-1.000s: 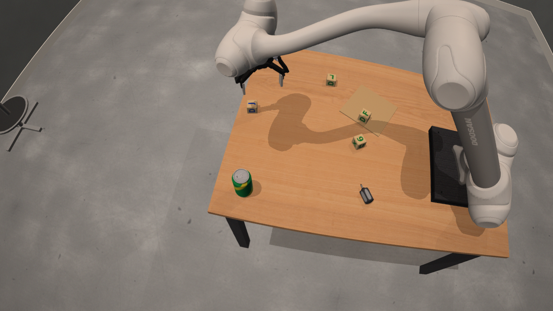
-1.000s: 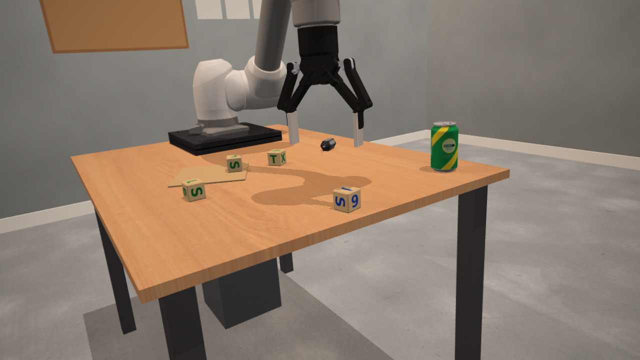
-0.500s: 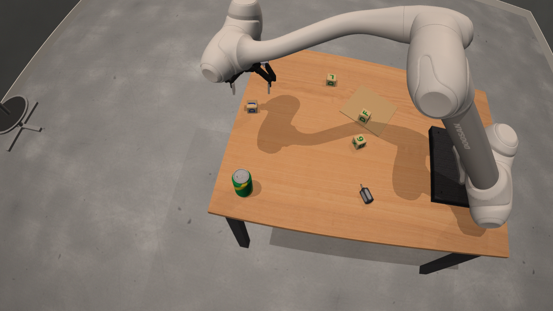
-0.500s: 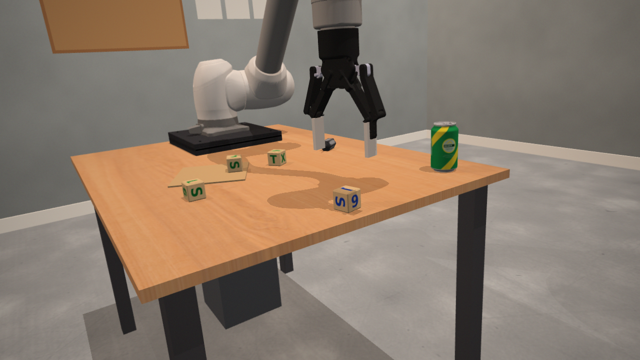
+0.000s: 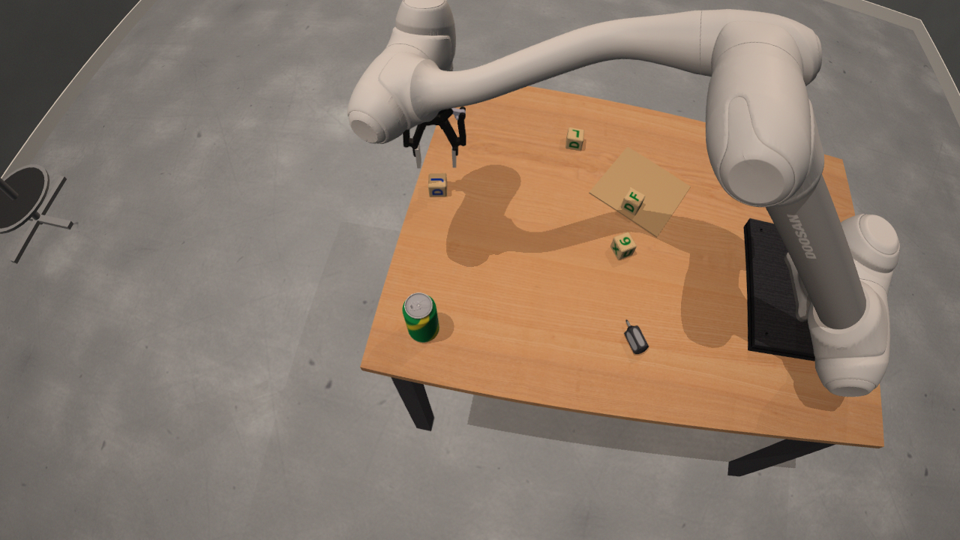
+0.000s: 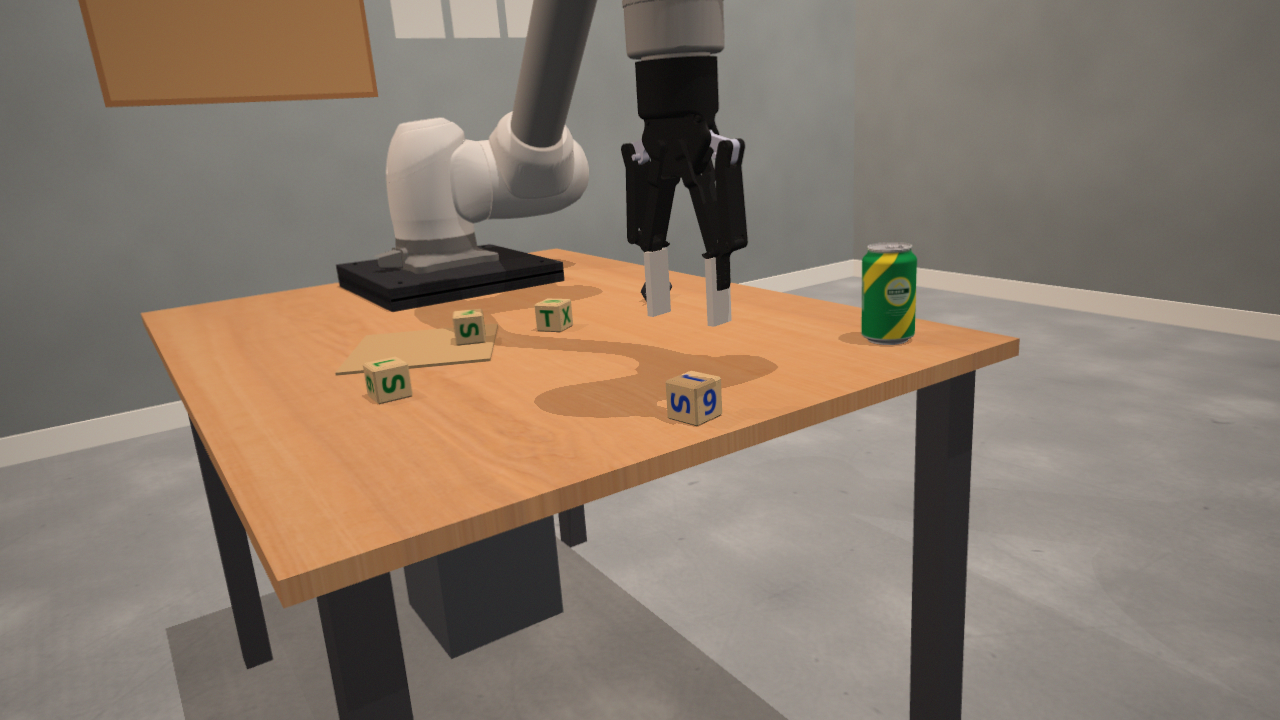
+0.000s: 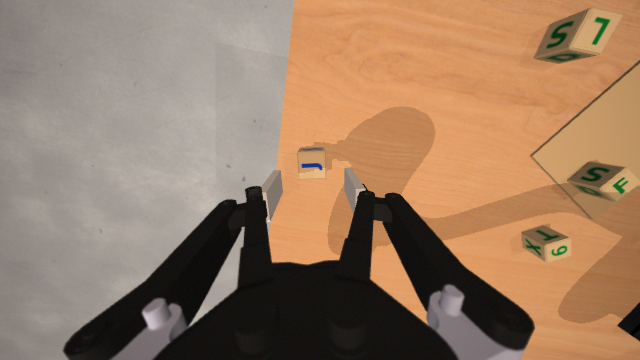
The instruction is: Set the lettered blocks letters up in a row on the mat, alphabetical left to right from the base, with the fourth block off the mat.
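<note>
The blue-lettered block lies 11 cm below my hand. From my hand the other things lie so: soda can 36 cm to the left, 7 cm below; tan mat 50 cm behind, 4 cm to the right, 13 cm below; black tool 44 cm behind, 36 cm to the left, 12 cm below.
</note>
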